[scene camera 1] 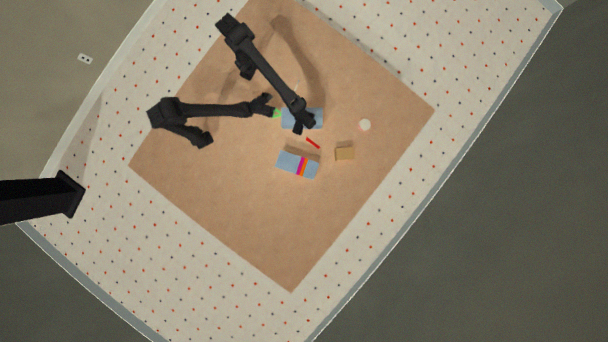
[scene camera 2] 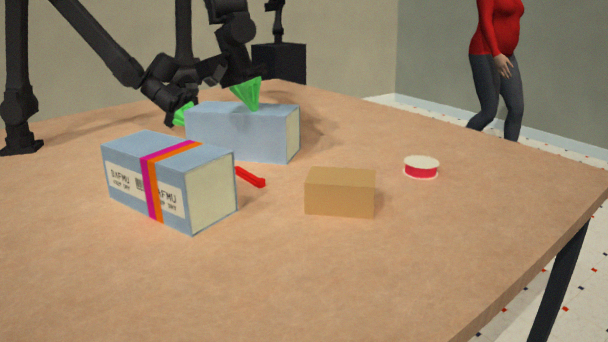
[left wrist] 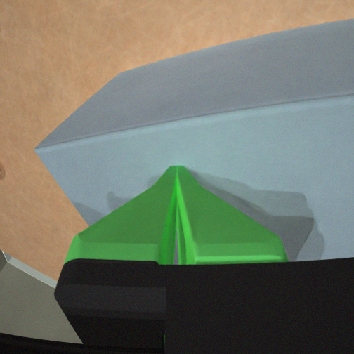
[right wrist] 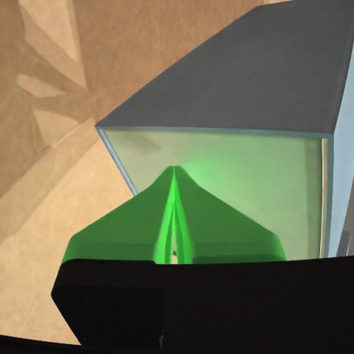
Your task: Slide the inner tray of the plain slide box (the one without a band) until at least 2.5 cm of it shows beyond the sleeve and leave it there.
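Places are measured from the left arm's base along level axes (x ahead, y left, z up), in centimetres.
Pixels of known places: left gripper, fingertip midpoint: (scene camera 2: pixel 255 111); left arm's base, link origin: (scene camera 1: pixel 249 71); right arm's base, link origin: (scene camera 1: pixel 204 140) (scene camera 2: pixel 22 150).
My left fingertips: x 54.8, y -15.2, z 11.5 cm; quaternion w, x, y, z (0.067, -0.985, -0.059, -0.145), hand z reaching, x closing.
Ahead of a thing's pixels: the offset from my left fingertips to its top centre. "spot": to the spot under its first point.
The plain slide box @(dx -5.5, dy +0.4, dz -0.1 cm) (scene camera 1: pixel 288 120) (scene camera 2: pixel 220 135) has a pale blue sleeve (left wrist: pixel 225 140) (right wrist: pixel 240 85) and lies on the table. The tray's pale end face @(spot: dx +5.6, dy +6.7, dz -5.6 cm) (scene camera 2: pixel 293 132) at the picture's right end looks about level with the sleeve's rim. My left gripper (scene camera 2: pixel 255 109) (left wrist: pixel 176 176) is shut and empty, its tips down at the sleeve's top. My right gripper (scene camera 1: pixel 280 113) (scene camera 2: pixel 185 119) (right wrist: pixel 174 177) is shut and empty, its tips at the tray's other end face (right wrist: pixel 260 200). Whether either gripper's tips touch is hard to tell.
The banded slide box @(dx +5.4, dy -28.0, dz -0.1 cm) (scene camera 1: pixel 286 161) (scene camera 2: pixel 122 156) lies near the plain one, with pink and orange bands. A red bar @(dx +7.9, dy -9.9, dz -9.9 cm) (scene camera 1: pixel 313 143) (scene camera 2: pixel 250 177) lies between them. A tan block @(dx +30.2, dy -7.1, dz -5.5 cm) (scene camera 1: pixel 345 153) (scene camera 2: pixel 340 194) and a red-and-white spool @(dx +34.0, dy +17.5, dz -8.9 cm) (scene camera 1: pixel 365 124) (scene camera 2: pixel 421 168) stand farther right.
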